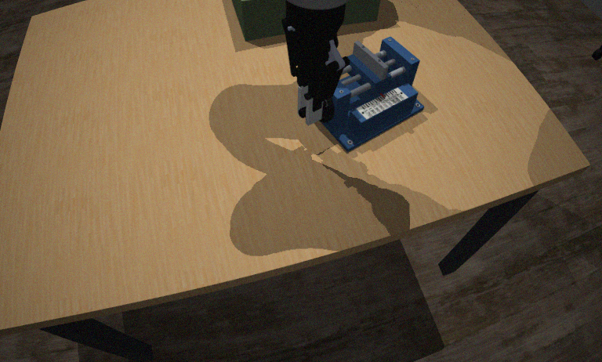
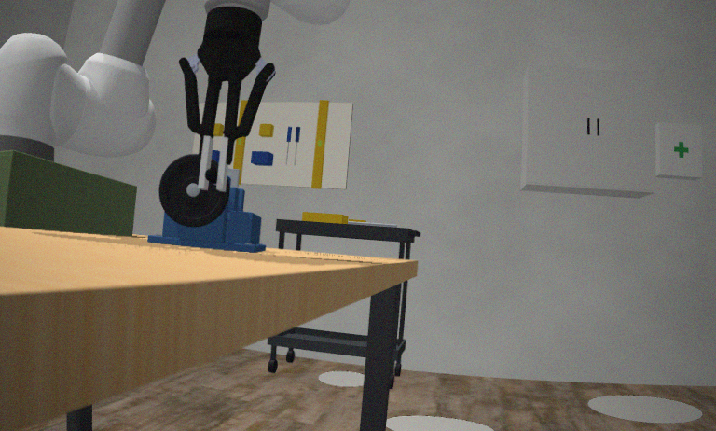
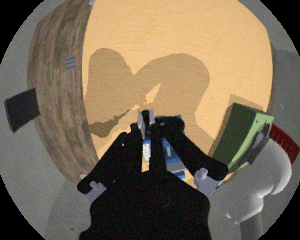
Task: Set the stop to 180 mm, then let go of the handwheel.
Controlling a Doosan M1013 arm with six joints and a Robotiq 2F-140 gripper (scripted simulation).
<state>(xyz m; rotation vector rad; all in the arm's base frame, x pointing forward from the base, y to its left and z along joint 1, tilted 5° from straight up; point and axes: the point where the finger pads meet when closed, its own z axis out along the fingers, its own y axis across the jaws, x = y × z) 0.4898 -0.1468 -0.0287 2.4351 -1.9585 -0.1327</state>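
The handwheel is 10 mm behind my hand, 20 mm to the left of it and 20 mm below it. The rest, counted from my hand: stop plate (50 mm behind, 150 mm to the left, 20 mm below).
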